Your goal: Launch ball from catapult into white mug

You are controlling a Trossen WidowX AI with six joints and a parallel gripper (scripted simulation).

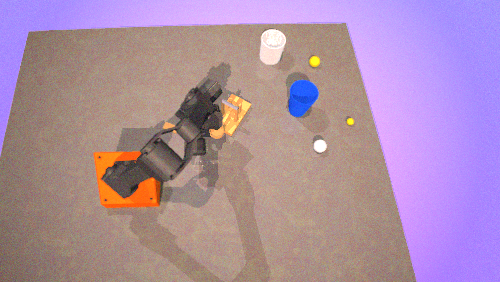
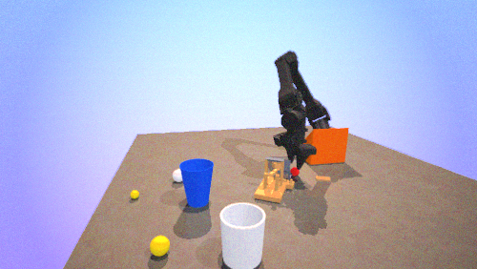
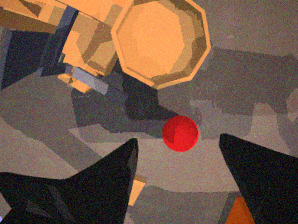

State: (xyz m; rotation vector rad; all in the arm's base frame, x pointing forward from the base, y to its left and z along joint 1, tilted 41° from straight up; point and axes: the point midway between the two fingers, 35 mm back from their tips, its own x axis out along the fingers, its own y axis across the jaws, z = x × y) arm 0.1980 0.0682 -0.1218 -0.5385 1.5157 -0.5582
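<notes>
Right now the red ball is 2 cm below my gripper tip. Round my gripper tip: orange peg (9 cm behind, 6 cm to the left, 3 cm below); then blue cup (36 cm ahead, 11 cm to the left, 1 cm below); then white ball (41 cm ahead, 5 cm to the right, 2 cm below).
</notes>
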